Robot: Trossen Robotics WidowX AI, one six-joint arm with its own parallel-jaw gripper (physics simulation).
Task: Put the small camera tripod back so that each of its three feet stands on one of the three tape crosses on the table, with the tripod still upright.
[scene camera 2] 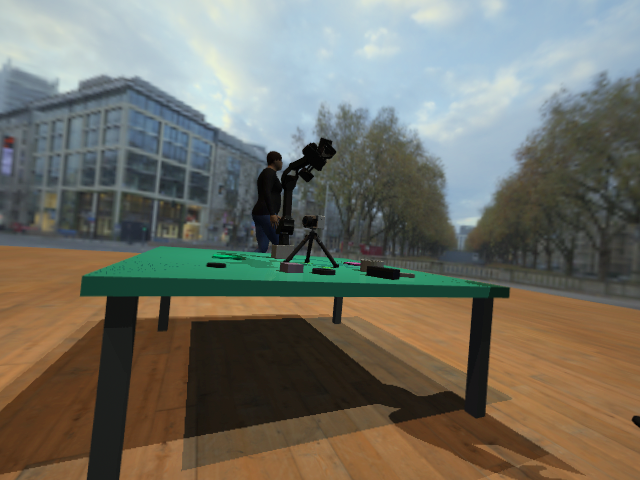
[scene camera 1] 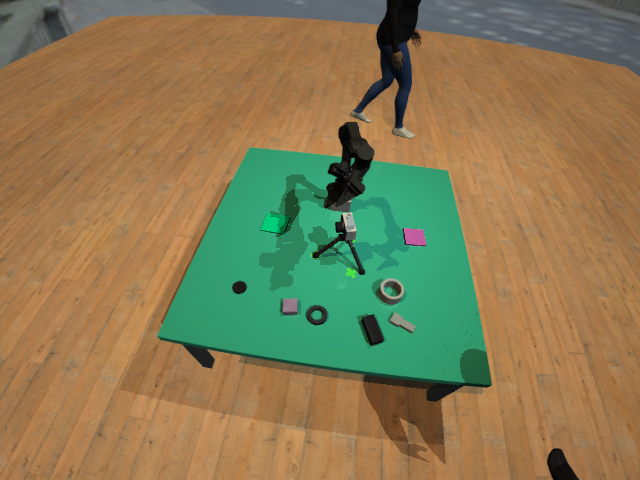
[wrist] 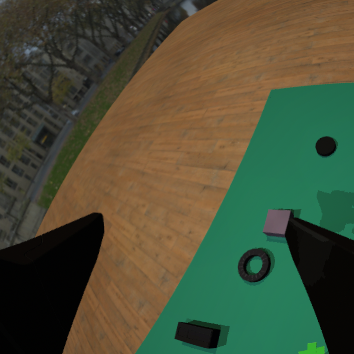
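Seen in the pictures: gripper, fingertip midpoint: [scene camera 2: 314, 164] [scene camera 1: 330, 206] [wrist: 199, 226]; arm's base at its link origin: [scene camera 2: 283, 245].
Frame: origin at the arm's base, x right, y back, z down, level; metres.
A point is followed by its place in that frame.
Note:
The small tripod [scene camera 1: 356, 255] @(z -0.003, x -0.107, y -0.379 m) [scene camera 2: 312, 236] @(z -0.057, x -0.043, y -0.346 m) stands upright on the green table, with a silver-and-black camera [scene camera 1: 349, 225] @(z -0.153, x -0.055, y -0.347 m) [scene camera 2: 313, 222] @(z -0.121, x -0.037, y -0.359 m) on top. Its left foot is at a green tape cross [scene camera 1: 313, 255] @(z 0.061, x 0.085, y -0.369 m). Its front right foot is beside the front cross [scene camera 1: 351, 272] @(z 0.074, x -0.098, y -0.419 m), to the right of it. Part of another cross [scene camera 1: 354, 240] shows behind the tripod; whether the rear foot is on it is hidden. In the wrist view part of a cross [wrist: 312, 348] @(z 0.074, x -0.087, y -0.423 m) shows at the bottom edge. My gripper [scene camera 1: 340, 198] [scene camera 2: 326, 148] [wrist: 199, 226] @(z -0.351, x 0.019, y -0.462 m) is open and empty, high above the table, apart from the tripod.
Near the front are a mauve block [scene camera 1: 289, 306] @(z 0.046, x 0.130, y -0.650 m) [wrist: 277, 222] @(z 0.047, x 0.126, y -0.637 m), a black ring [scene camera 1: 308, 311] @(z 0.060, x 0.052, y -0.650 m) [wrist: 242, 265] @(z 0.061, x 0.002, y -0.678 m), a black box [scene camera 1: 372, 329] @(z 0.041, x -0.206, y -0.688 m) [wrist: 196, 335] @(z 0.041, x -0.203, y -0.669 m), a grey roll [scene camera 1: 384, 299] @(z 0.053, x -0.249, y -0.541 m), a grey piece [scene camera 1: 402, 322] @(z 0.060, x -0.328, y -0.629 m) and a black disc [scene camera 1: 239, 287] @(z 0.064, x 0.363, y -0.597 m). Green [scene camera 1: 274, 223] @(z 0.065, x 0.315, y -0.210 m) and magenta [scene camera 1: 414, 237] @(z 0.065, x -0.388, y -0.157 m) squares lie at the sides.

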